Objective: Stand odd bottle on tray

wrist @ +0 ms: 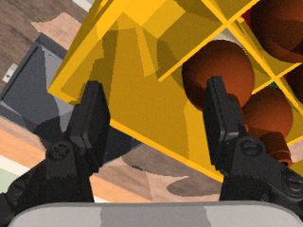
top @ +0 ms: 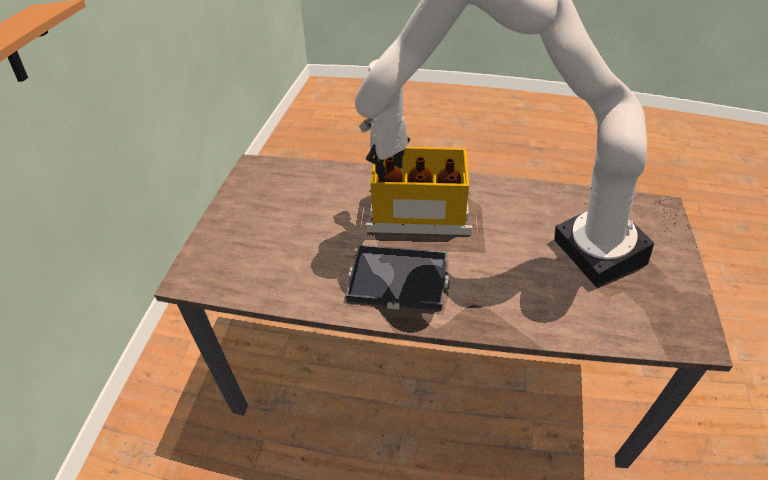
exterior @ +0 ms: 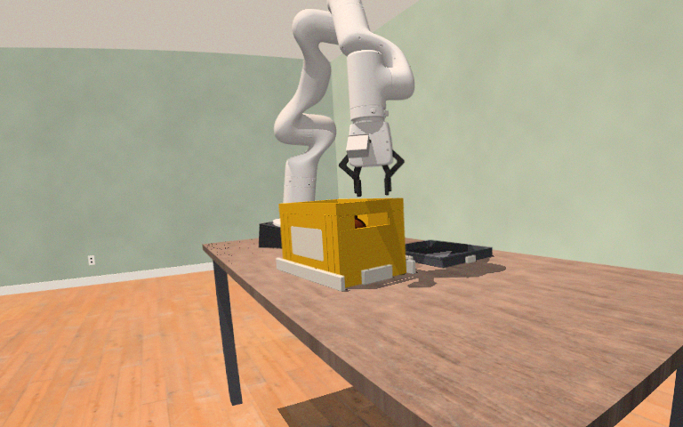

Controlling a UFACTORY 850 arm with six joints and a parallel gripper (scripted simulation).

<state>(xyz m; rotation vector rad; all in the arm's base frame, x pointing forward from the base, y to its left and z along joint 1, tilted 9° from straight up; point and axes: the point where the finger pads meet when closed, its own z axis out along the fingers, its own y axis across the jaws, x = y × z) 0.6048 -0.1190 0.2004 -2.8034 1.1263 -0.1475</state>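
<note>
The yellow crate lies 90 mm behind my hand, 50 mm to the right of it and 120 mm below it. From my hand the other things lie so: dark tray: 40 mm behind, 240 mm to the left, 190 mm below.
</note>
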